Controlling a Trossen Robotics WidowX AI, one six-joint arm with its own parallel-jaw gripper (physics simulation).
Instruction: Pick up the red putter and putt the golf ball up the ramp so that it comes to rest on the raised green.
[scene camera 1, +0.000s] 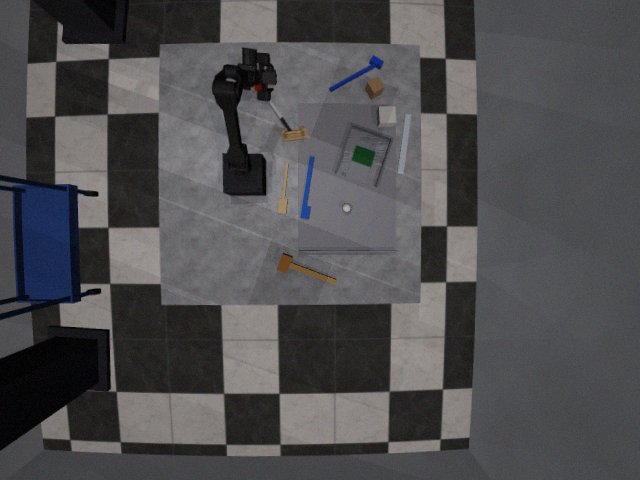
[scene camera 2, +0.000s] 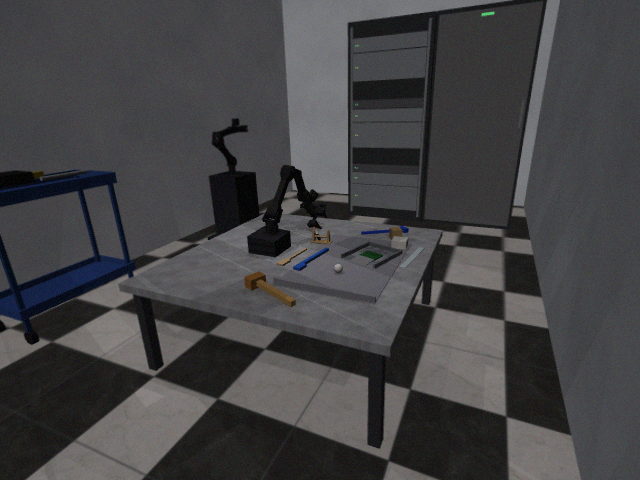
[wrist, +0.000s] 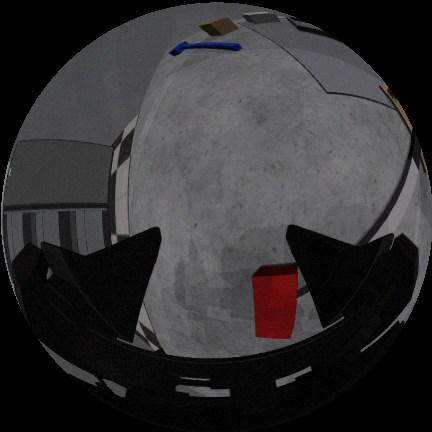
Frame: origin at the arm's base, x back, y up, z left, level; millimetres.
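Where they show: gripper, between the fingertips: (scene camera 2: 324, 223) (wrist: 225, 232); arm's base, origin of its link: (scene camera 1: 243, 167) (scene camera 2: 271, 232).
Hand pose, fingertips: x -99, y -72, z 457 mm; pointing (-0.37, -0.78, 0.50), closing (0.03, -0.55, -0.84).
Things, the pixels of their top centre, and the offset from my fingertips.
- red putter's head, centre of its top: (wrist: 273, 312) (scene camera 1: 260, 84) dy -2, dx +57, dz -35 mm
- white golf ball, centre of its top: (scene camera 1: 347, 207) (scene camera 2: 338, 264) dy +19, dx -382, dz -607 mm
- blue mallet, centre of its top: (wrist: 191, 43) (scene camera 1: 355, 72) (scene camera 2: 384, 228) dy -1, dx -399, dz +52 mm
- brown block, centre of its top: (scene camera 1: 376, 84) (scene camera 2: 395, 228) dy +33, dx -492, dz -25 mm
- white block, centre of its top: (scene camera 1: 387, 114) (scene camera 2: 400, 239) dy +21, dx -555, dz -159 mm
- blue club, centre of its top: (scene camera 1: 309, 187) (scene camera 2: 313, 257) dy -10, dx -198, dz -518 mm
- tan paddle, centre of its top: (scene camera 1: 284, 187) (scene camera 2: 293, 255) dy -17, dx -78, dz -523 mm
- orange mallet, centre of its top: (scene camera 2: 271, 283) (scene camera 1: 307, 272) dy +26, dx -209, dz -924 mm
The red putter's head (scene camera 1: 257, 87) (wrist: 275, 305) is beside the gripper; its thin shaft slants to a low wooden stand (scene camera 1: 294, 136) (scene camera 2: 321, 241). In the wrist view the red head shows low between the spread fingers, nearer the right one, which hides part of the shaft. My gripper (scene camera 1: 264, 86) (scene camera 2: 314, 222) (wrist: 225, 232) is open and empty, low over the table's back left. The white golf ball (scene camera 1: 346, 207) (scene camera 2: 338, 268) rests on the grey ramp platform (scene camera 1: 320, 232) (scene camera 2: 310, 281). The green (scene camera 1: 363, 155) (scene camera 2: 371, 255) lies inside a grey, three-sided wall.
A blue mallet (scene camera 1: 354, 77) (wrist: 210, 46), a brown block (scene camera 1: 374, 87) and a white block (scene camera 1: 386, 116) are at the back right. A blue club (scene camera 1: 308, 183) lies on the platform's left edge beside a tan paddle (scene camera 1: 285, 186). An orange mallet (scene camera 1: 310, 271) lies in front.
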